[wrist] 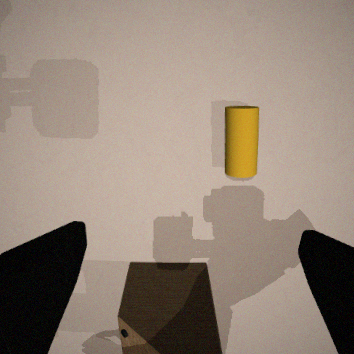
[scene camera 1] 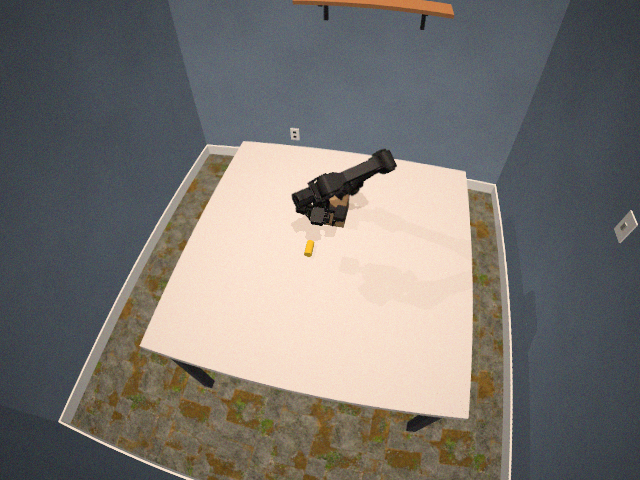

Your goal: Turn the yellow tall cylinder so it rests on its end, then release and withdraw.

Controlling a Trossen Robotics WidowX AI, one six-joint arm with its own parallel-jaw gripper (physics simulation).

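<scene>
The yellow tall cylinder (scene camera 1: 309,248) (wrist: 241,142) lies on its side on the white table (scene camera 1: 289,320). In the wrist view it shows upper right of centre, with its long axis running up and down the view. My gripper (scene camera 1: 327,215) (wrist: 195,238) is open, with nothing between its fingers. It is above the table, apart from the cylinder, on the side of the cylinder toward the back wall. In the wrist view the cylinder shows beyond the fingertips. The fingertips are hard to make out in the scene view.
A brown wooden block (scene camera 1: 339,202) (wrist: 160,290) is under and beside the arm, and shows between the fingers low in the wrist view. Arm shadows fall on the table near the cylinder. An orange shelf (scene camera 1: 377,5) hangs on the back wall.
</scene>
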